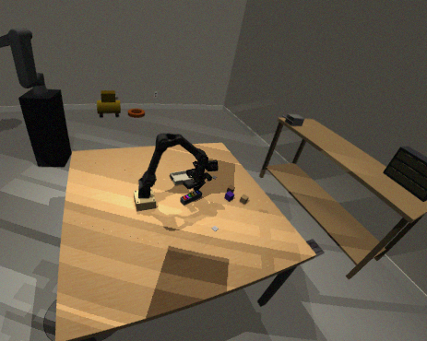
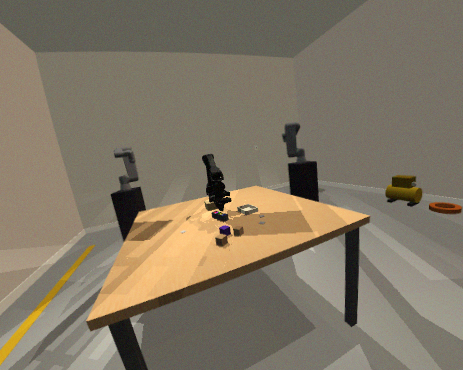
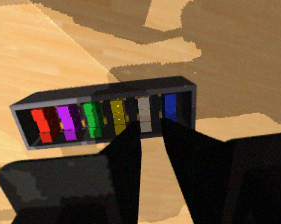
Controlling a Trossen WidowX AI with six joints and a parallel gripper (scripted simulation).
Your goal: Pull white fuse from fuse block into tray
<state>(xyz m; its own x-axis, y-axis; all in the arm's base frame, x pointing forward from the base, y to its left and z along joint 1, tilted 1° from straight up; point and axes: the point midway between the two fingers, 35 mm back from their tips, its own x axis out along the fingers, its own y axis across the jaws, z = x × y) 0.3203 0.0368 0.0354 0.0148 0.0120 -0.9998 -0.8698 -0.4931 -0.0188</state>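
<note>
The white fuse is 30 mm below my gripper tip. From my gripper tip the other things lie so: tray (70 mm behind, 190 mm to the left, 60 mm below).
</note>
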